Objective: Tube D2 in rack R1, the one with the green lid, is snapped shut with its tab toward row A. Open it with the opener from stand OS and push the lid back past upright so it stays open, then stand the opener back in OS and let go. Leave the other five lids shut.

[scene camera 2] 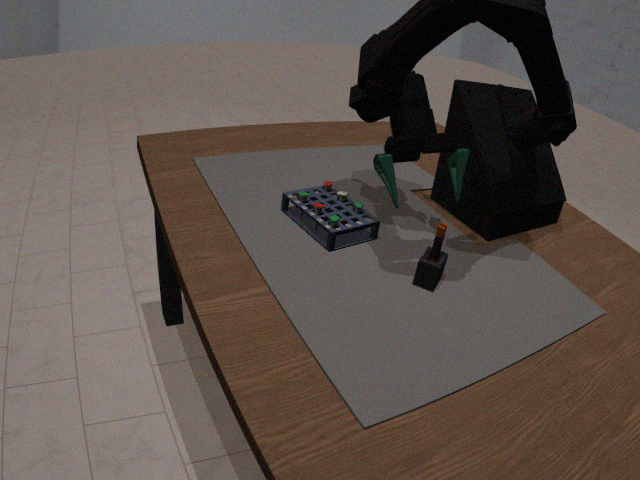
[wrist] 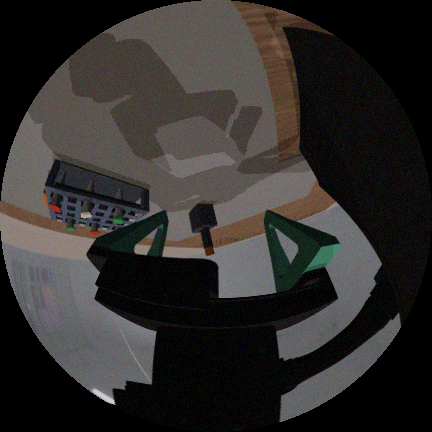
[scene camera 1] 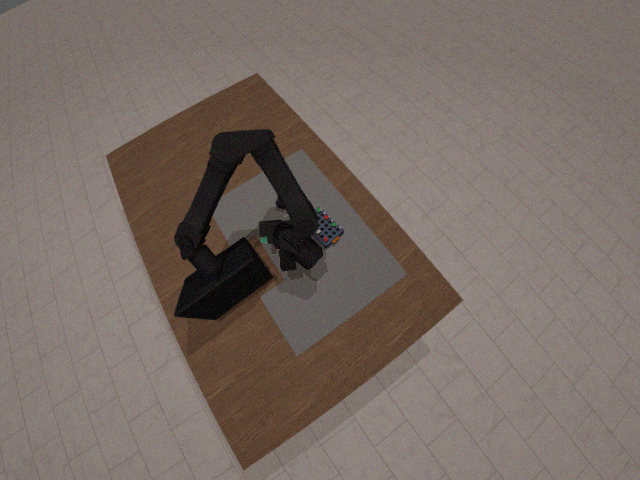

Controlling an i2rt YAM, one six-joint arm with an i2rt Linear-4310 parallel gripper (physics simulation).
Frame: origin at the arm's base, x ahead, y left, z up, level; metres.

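Seen in the pictures: gripper, fingertip midpoint: [scene camera 2: 428, 204] [wrist: 215, 215]; arm's base at its link origin: [scene camera 2: 516, 136] [scene camera 1: 213, 271].
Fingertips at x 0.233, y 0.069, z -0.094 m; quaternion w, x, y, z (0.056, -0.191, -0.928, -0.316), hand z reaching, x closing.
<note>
Pixels of each thing's top centre, then the offset from my fingertips to it. "pt": a spot on its surface instead. Level surfaces: height alone.
- Rack R1 at its top centre: [wrist: 87, 224] [scene camera 2: 329, 197] [scene camera 1: 323, 224] dx +0.130, dy -0.066, dz -0.015 m
- opener at its top centre: [scene camera 2: 442, 225] [wrist: 209, 254] dx +0.053, dy +0.102, dz +0.028 m
- grey mat at its surface level: dz -0.058 m
- wooden table at its surface level: dz -0.060 m
- orange mark at a spot on its surface: [scene camera 1: 336, 240] pt dx +0.144, dy -0.132, dz -0.035 m
Rack R1 [scene camera 1: 326, 244] [scene camera 2: 330, 240] [wrist: 148, 200] is blue-grey and holds tubes with green, red and white lids. Green lids [scene camera 2: 303, 195] [scene camera 2: 358, 206] [scene camera 2: 334, 219] show at three places; which one is D2 I cannot tell. The lids look down, but their tabs are too small to read. The opener [scene camera 2: 438, 244] [wrist: 206, 239], dark with an orange top, stands leaning slightly in the dark block stand OS [scene camera 2: 429, 271] [wrist: 202, 217]. My gripper [scene camera 2: 427, 203] [wrist: 215, 215] is open and empty, its green fingers wide apart, above and behind the opener in the second scene view, touching nothing.
A grey mat [scene camera 1: 341, 299] [scene camera 2: 403, 361] lies on the wooden table [scene camera 1: 248, 403] [scene camera 2: 516, 413]. The black arm base [scene camera 1: 222, 289] [scene camera 2: 496, 170] stands at the mat's edge. An orange mark [scene camera 1: 336, 240] shows on one side of the rack. The arm hides part of the rack in the first scene view.
</note>
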